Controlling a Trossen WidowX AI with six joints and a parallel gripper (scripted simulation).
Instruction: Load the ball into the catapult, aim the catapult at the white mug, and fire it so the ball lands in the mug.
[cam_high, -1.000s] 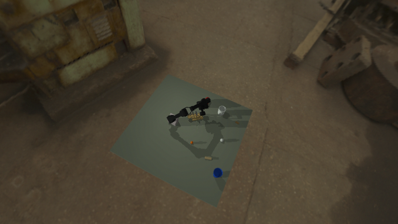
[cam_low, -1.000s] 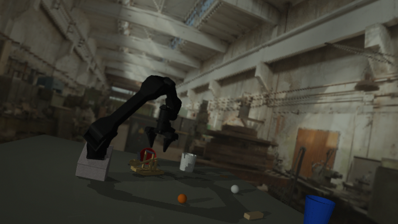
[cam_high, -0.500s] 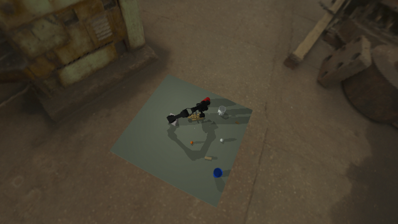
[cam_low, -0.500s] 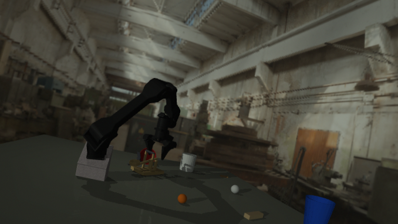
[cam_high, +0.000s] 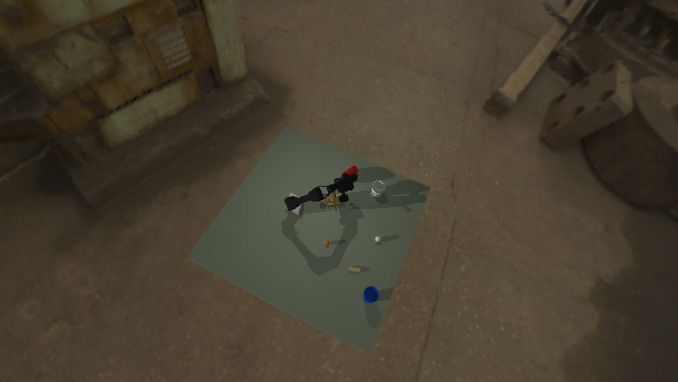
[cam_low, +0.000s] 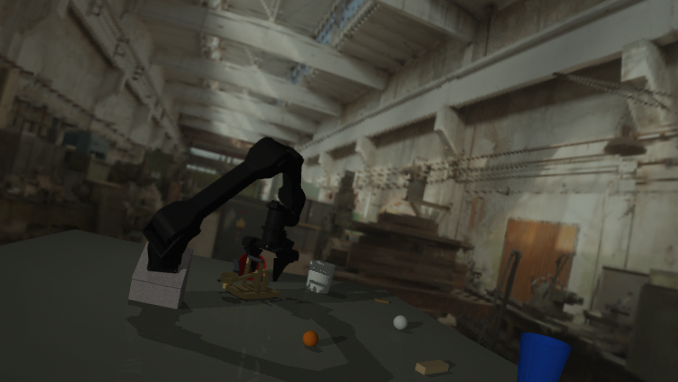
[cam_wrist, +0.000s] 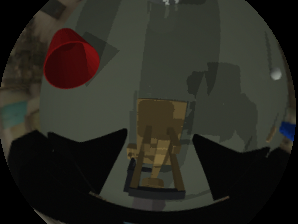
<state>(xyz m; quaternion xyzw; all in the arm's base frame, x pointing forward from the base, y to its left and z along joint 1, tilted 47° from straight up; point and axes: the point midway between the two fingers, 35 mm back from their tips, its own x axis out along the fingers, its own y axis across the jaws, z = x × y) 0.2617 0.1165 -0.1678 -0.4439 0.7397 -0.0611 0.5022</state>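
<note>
The orange ball lies 5 cm ahead of my gripper tip, 36 cm to the right of it and 4 cm below it. From my gripper tip the other things lie so: white mug 23 cm ahead, 18 cm to the left, 2 cm below; white ball 37 cm ahead, 19 cm to the right, 3 cm below; catapult 6 cm behind, 3 cm to the right.
</note>
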